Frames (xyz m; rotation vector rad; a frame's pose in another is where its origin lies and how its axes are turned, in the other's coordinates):
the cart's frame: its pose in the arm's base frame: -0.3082 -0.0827 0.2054 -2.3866 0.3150 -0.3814
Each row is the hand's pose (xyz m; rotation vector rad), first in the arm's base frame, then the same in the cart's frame.
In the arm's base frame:
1: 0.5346 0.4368 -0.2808 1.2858 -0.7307 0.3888
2: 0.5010 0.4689 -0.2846 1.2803 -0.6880 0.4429
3: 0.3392 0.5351 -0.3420 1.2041 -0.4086 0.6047
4: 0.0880 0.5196 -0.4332 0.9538 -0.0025 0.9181
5: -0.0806 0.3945 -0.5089 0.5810 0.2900 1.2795
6: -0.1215 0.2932 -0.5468 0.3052 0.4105 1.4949
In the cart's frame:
1: 0.5226 -0.1576 0.9585 -2.3064 0.7191 0.1726
2: 0.4803 -0.1745 0.9685 -2.2994 0.7634 0.1049
3: 0.2981 -0.1648 0.9922 -2.3392 0.8757 -0.2704
4: 0.0531 -0.0619 0.9596 -2.3123 1.1834 -0.8831
5: -0.0768 0.1010 0.8796 -2.1065 1.6559 -1.4190
6: -0.0889 0.2056 0.8317 1.7939 -1.8972 1.5975

